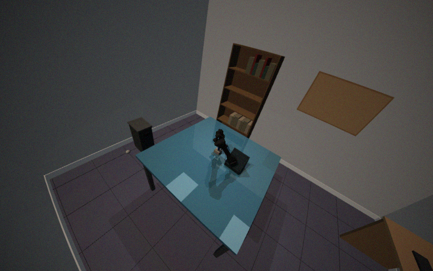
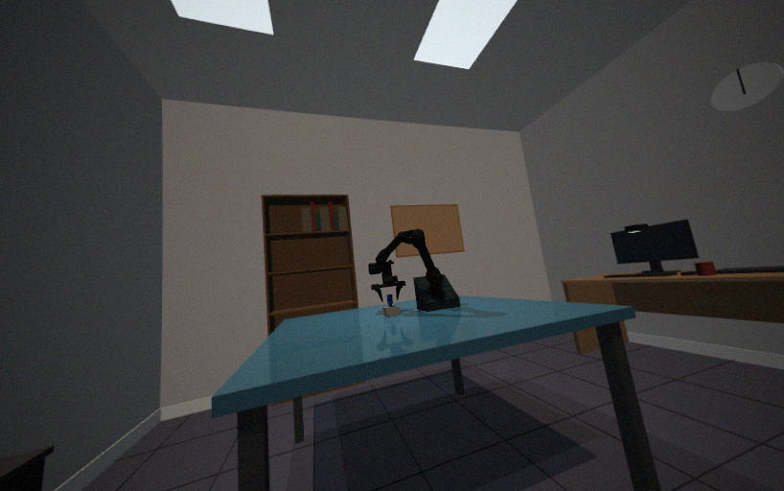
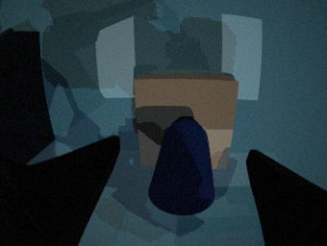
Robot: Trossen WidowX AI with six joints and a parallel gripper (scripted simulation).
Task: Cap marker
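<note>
The blue marker cap is 10 mm above my gripper tip. The rest, counted from my gripper tip: holder block (50 mm below).
</note>
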